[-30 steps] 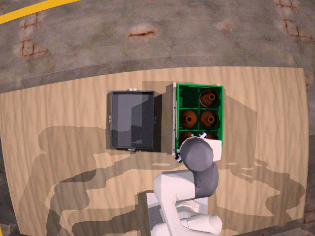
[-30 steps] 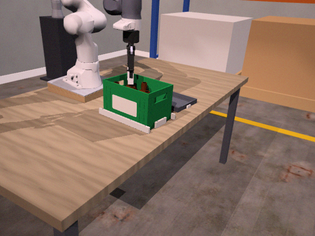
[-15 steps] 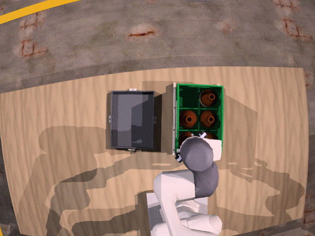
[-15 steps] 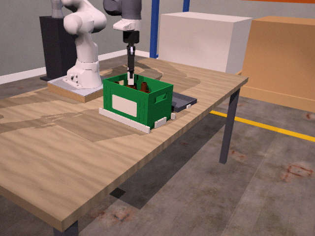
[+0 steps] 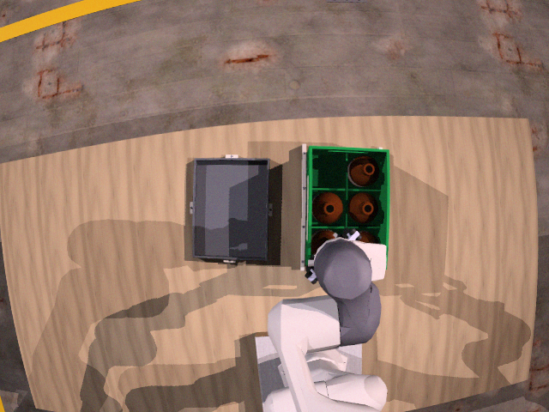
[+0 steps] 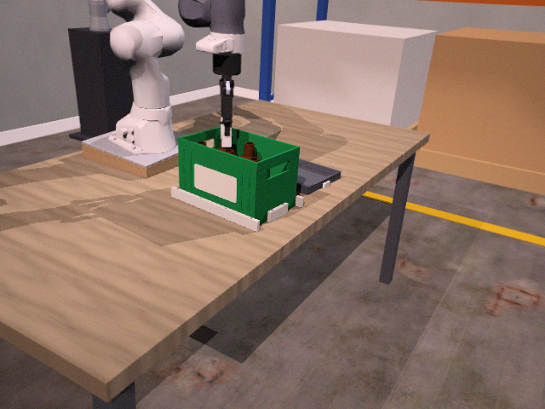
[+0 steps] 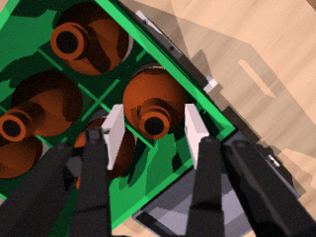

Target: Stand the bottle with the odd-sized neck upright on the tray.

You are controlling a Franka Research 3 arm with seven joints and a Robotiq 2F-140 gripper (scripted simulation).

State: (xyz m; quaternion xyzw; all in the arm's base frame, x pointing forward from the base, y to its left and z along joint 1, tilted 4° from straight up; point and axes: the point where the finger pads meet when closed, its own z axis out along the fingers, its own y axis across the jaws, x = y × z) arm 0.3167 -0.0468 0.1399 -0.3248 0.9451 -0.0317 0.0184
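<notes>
Now: hand 9 cm above the green crate, 8 cm short of it and 6 cm to the left of it. Round my hand: dark grey tray (22 cm to the left, 16 cm below, 11 cm ahead); brown bottle (17 cm ahead, 11 cm to the right, 9 cm below).
</notes>
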